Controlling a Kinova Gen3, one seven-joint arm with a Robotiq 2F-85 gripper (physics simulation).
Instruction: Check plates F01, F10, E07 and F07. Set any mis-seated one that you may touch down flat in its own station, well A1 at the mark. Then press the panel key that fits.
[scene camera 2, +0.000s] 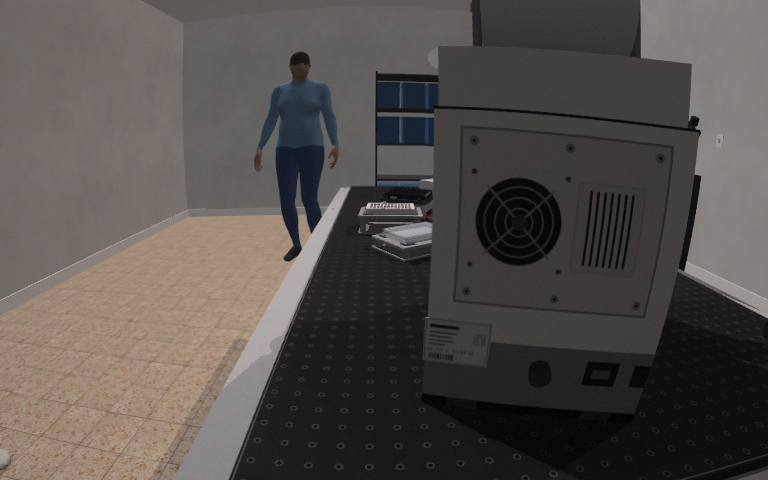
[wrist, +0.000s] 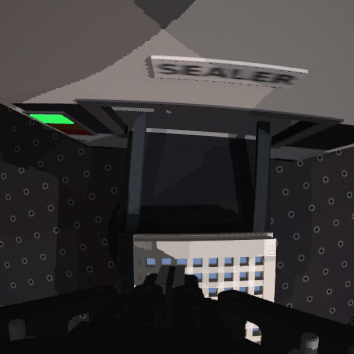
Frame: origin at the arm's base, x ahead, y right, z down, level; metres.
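Seen in the pictures: gripper, fingertip midpoint: (wrist: 172, 281).
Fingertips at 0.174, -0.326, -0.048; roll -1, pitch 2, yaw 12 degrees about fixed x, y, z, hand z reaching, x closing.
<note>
A point is followed by its place in that frame, as x, y, z.
In the wrist view a white plate with blue square wells (wrist: 227, 247) @[0.209, -0.339, -0.048] sits at the outer end of the dark rails (wrist: 136, 185) @[0.161, -0.385, -0.022] that run out of the sealer (wrist: 215, 95) @[0.210, -0.411, -0.099]. My gripper (wrist: 172, 281) @[0.174, -0.326, -0.048] is shut and empty; its fingertips show in front of the plate and hide part of it. The plate's code cannot be read. In the scene view a white plate (scene camera 2: 390, 206) @[0.434, 0.084, 0.023] stands on a grey station, and a pale plate (scene camera 2: 410, 231) @[0.385, -0.111, 0.040] lies on a nearer station, partly hidden by the large instrument. My gripper and the panel keys do not show there.
The large grey instrument (scene camera 2: 521, 316) @[0.300, -0.640, -0.022] blocks much of the scene view. A dark device (scene camera 2: 407, 194) @[0.388, 0.245, 0.015] stands farther back on the perforated table (scene camera 2: 362, 350) @[0.447, -0.521, 0.085]. A person in blue (scene camera 2: 300, 118) stands beside the table. A green light (wrist: 51, 118) @[0.123, -0.432, -0.052] glows on the sealer's left.
</note>
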